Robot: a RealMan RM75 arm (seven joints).
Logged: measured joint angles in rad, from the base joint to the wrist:
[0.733 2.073 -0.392 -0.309 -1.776 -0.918 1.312]
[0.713 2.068 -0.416 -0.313 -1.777 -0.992 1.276]
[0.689 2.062 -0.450 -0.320 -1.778 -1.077 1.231]
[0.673 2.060 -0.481 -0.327 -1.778 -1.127 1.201]
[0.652 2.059 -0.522 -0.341 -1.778 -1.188 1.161]
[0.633 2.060 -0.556 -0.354 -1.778 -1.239 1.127]
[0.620 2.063 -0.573 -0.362 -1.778 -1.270 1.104]
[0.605 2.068 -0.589 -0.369 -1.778 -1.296 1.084]
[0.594 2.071 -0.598 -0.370 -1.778 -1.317 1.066]
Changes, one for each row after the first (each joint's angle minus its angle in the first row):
[-0.020 -0.005 -0.024 -0.004 -0.001 -0.074 -0.036]
[-0.044 -0.011 -0.058 -0.011 -0.002 -0.159 -0.081]
[-0.060 -0.013 -0.089 -0.018 -0.002 -0.209 -0.111]
[-0.081 -0.014 -0.130 -0.032 -0.002 -0.270 -0.151]
[-0.100 -0.013 -0.164 -0.045 -0.002 -0.321 -0.185]
[-0.113 -0.010 -0.181 -0.053 -0.002 -0.352 -0.208]
[-0.128 -0.005 -0.197 -0.060 -0.002 -0.378 -0.228]
[-0.139 -0.002 -0.206 -0.061 -0.002 -0.399 -0.246]

